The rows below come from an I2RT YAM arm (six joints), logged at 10 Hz.
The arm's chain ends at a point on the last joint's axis. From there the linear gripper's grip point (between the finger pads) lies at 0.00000 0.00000 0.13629 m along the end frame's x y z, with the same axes.
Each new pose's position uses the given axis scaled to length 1; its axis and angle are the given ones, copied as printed.
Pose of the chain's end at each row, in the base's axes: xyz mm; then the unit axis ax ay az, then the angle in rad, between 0 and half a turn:
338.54 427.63 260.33 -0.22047 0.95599 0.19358 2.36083
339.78 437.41 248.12 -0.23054 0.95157 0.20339 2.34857
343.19 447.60 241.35 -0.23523 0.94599 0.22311 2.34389
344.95 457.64 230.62 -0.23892 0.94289 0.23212 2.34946
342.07 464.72 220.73 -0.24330 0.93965 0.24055 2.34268
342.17 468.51 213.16 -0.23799 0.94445 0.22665 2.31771
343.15 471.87 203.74 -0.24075 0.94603 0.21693 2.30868
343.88 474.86 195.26 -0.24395 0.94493 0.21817 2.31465
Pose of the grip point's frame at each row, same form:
420.29 491.92 172.25 -0.22047 0.95599 0.19358 2.36083
421.31 504.68 162.08 -0.23054 0.95157 0.20339 2.34857
423.32 519.40 157.69 -0.23523 0.94599 0.22311 2.34389
423.56 531.60 147.40 -0.23892 0.94289 0.23212 2.34946
420.30 540.77 139.06 -0.24330 0.93965 0.24055 2.34268
424.28 541.31 132.33 -0.23799 0.94445 0.22665 2.31771
426.64 542.93 122.78 -0.24075 0.94603 0.21693 2.30868
426.48 546.45 113.85 -0.24395 0.94493 0.21817 2.31465

